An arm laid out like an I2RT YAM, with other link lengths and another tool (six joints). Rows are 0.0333 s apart.
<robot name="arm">
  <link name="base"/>
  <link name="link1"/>
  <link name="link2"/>
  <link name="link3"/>
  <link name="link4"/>
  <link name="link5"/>
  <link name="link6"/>
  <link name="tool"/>
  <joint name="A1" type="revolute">
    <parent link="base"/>
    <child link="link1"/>
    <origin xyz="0 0 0.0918"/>
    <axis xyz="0 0 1"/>
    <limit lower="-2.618" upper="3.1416"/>
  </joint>
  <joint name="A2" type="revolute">
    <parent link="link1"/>
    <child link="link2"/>
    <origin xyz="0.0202 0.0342 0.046"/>
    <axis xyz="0 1 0"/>
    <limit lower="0" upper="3.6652"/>
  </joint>
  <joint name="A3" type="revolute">
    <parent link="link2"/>
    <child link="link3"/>
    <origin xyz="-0.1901 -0.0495 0"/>
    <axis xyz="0 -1 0"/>
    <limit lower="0" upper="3.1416"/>
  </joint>
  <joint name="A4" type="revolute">
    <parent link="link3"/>
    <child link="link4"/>
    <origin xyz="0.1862 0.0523 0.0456"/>
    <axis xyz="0 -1 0"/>
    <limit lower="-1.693" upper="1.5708"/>
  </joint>
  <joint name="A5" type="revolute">
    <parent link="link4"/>
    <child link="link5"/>
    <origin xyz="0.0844 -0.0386 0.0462"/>
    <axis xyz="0 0 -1"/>
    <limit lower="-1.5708" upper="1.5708"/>
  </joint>
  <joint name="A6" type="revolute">
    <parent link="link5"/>
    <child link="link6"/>
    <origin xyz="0.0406 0 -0.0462"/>
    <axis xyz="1 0 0"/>
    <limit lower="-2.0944" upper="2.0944"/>
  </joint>
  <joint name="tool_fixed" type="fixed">
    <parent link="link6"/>
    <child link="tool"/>
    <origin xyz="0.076 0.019 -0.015" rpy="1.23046 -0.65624 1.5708"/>
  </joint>
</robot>
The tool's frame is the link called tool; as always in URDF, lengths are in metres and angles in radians.
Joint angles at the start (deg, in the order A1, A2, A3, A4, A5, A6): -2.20 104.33 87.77 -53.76 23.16 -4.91
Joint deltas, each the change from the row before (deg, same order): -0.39 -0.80 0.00 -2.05 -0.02 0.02; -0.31 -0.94 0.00 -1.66 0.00 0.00; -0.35 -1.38 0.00 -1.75 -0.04 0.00; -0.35 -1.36 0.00 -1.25 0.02 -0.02; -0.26 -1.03 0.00 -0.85 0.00 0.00; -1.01 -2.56 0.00 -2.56 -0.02 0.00; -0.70 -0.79 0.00 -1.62 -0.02 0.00; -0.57 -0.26 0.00 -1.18 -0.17 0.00; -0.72 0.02 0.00 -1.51 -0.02 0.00; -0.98 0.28 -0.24 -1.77 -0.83 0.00; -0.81 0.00 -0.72 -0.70 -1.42 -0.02; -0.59 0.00 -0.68 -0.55 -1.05 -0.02; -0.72 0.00 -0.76 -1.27 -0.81 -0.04; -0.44 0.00 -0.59 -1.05 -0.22 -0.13; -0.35 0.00 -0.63 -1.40 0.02 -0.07
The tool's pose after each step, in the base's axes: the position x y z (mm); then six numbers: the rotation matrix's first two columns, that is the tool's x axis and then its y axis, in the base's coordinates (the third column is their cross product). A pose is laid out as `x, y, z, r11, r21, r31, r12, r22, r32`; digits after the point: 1 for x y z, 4 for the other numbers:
301.6, -44.9, 122.3, 0.6515, 0.7450, -0.1429, 0.5763, -0.3636, 0.7319
296.0, -46.2, 125.6, 0.6537, 0.7416, -0.1506, 0.5835, -0.3672, 0.7244
290.0, -47.6, 130.9, 0.6571, 0.7379, -0.1541, 0.5859, -0.3714, 0.7202
285.6, -49.2, 136.3, 0.6617, 0.7339, -0.1533, 0.5825, -0.3745, 0.7215
282.4, -50.3, 140.5, 0.6655, 0.7309, -0.1514, 0.5785, -0.3770, 0.7234
272.5, -54.4, 150.1, 0.6782, 0.7191, -0.1511, 0.5718, -0.3873, 0.7233
266.2, -57.2, 152.4, 0.6847, 0.7111, -0.1597, 0.5774, -0.3954, 0.7143
261.6, -59.1, 152.6, 0.6885, 0.7056, -0.1673, 0.5849, -0.4039, 0.7034
255.7, -61.7, 151.6, 0.6927, 0.6976, -0.1833, 0.5982, -0.4136, 0.6864
248.2, -63.5, 148.2, 0.6951, 0.6916, -0.1963, 0.6177, -0.4348, 0.6553
243.2, -63.5, 144.6, 0.6971, 0.6908, -0.1920, 0.6273, -0.4581, 0.6298
238.9, -63.3, 141.5, 0.6983, 0.6901, -0.1903, 0.6356, -0.4754, 0.6082
231.6, -63.5, 138.2, 0.6986, 0.6870, -0.1997, 0.6503, -0.4934, 0.5776
225.6, -63.8, 136.0, 0.6963, 0.6853, -0.2135, 0.6638, -0.5017, 0.5547
218.2, -63.9, 133.9, 0.6918, 0.6832, -0.2338, 0.6804, -0.5084, 0.5279

